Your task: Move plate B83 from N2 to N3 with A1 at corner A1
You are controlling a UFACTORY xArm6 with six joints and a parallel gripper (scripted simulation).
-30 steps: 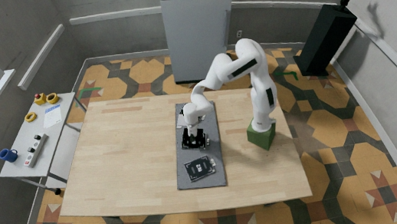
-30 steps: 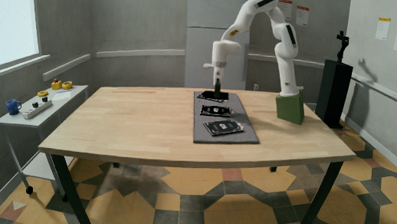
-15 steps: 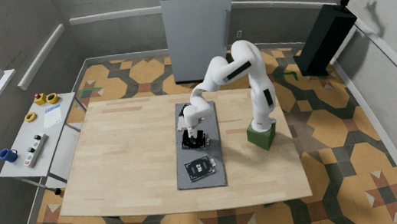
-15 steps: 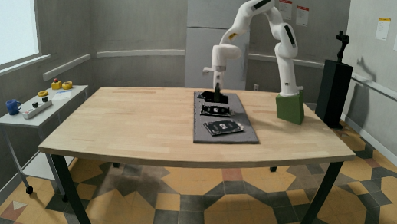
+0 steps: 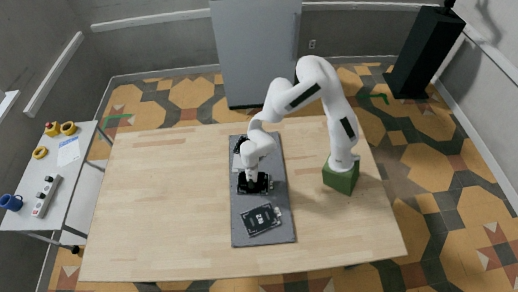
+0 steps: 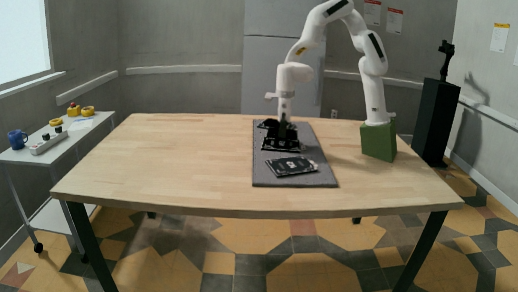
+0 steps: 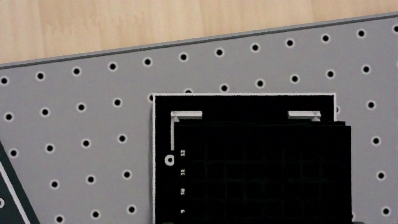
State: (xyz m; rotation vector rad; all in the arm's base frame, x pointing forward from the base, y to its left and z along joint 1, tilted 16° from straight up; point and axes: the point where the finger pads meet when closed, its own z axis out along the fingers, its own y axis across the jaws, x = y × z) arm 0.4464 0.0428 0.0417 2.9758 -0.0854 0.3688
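The black station is 60 mm below my hand.
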